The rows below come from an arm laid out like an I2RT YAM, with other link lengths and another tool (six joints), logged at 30 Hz.
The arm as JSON. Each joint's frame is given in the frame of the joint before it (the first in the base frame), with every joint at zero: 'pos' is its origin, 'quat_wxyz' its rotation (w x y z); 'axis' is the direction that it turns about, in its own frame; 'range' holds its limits. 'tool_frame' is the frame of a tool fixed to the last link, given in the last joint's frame.
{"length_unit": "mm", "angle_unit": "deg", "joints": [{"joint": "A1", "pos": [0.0, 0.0, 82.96], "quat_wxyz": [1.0, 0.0, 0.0, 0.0], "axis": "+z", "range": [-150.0, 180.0]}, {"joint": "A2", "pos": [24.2, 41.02, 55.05], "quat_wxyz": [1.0, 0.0, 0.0, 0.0], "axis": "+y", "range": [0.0, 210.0]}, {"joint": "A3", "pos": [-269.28, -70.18, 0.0], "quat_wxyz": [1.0, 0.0, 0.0, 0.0], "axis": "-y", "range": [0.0, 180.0]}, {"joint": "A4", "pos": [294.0, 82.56, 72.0], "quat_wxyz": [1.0, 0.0, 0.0, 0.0], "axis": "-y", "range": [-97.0, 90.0]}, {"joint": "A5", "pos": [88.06, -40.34, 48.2], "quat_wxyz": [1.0, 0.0, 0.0, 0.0], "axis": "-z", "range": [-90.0, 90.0]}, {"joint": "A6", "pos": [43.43, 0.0, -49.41], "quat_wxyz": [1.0, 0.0, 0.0, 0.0], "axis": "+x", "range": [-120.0, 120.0]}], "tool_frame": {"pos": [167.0, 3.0, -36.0], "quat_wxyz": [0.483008, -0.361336, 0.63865, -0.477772]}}
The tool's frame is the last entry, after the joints.
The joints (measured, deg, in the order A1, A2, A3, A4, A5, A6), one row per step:
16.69 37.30 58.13 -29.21 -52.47 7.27
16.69 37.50 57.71 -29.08 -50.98 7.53
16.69 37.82 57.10 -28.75 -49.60 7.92
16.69 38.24 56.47 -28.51 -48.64 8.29
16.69 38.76 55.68 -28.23 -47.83 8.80
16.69 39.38 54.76 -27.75 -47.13 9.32
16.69 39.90 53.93 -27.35 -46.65 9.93
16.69 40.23 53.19 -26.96 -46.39 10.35
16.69 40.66 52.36 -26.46 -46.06 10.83
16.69 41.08 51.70 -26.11 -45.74 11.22
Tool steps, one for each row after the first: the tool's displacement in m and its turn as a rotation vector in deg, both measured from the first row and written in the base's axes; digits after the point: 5 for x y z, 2 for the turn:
0.00673 -0.00126 -0.00432 -0.26 0.65 -1.50
0.01398 -0.00215 -0.00996 -0.50 1.52 -2.90
0.02004 -0.00248 -0.01645 -0.75 2.58 -3.88
0.02605 -0.00244 -0.02456 -1.01 3.98 -4.74
0.03231 -0.00207 -0.03354 -1.27 5.42 -5.49
0.03697 -0.00161 -0.04158 -1.42 6.84 -6.04
0.04005 -0.00116 -0.04799 -1.53 7.85 -6.36
0.04379 -0.00066 -0.05532 -1.65 8.97 -6.75
0.04703 -0.00032 -0.06180 -1.80 9.99 -7.13

